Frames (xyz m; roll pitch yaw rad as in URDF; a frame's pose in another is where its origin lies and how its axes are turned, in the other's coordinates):
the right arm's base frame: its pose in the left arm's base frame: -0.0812 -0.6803 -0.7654 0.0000 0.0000 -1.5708
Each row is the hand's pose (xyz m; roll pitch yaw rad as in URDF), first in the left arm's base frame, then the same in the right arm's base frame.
Working: the left arm's base frame: its pose in the right arm's base frame: -0.6803 0.0812 0.7654 0.0000 0.0000 1.5708

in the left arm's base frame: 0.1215 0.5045 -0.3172 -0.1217 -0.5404 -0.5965
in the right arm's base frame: -1.1848 0.2027 0.4482 -0.1217 -0.5404 0.9743
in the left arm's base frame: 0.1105 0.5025 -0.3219 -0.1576 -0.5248 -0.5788
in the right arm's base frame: -1.1828 0.1917 0.4435 -0.1576 -0.5248 0.9920
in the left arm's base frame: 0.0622 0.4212 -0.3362 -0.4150 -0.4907 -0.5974
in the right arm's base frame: -1.1015 0.1434 0.4292 -0.4150 -0.4907 0.9734
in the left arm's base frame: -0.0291 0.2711 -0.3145 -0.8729 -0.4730 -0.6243
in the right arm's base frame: -0.9514 0.0521 0.4509 -0.8729 -0.4730 0.9465
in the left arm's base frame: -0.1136 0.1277 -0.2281 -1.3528 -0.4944 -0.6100
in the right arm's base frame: -0.8080 -0.0324 0.5373 -1.3528 -0.4944 0.9608
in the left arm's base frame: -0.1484 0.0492 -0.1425 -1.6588 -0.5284 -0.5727
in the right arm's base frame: -0.7295 -0.0672 0.6229 -1.6588 -0.5284 0.9981
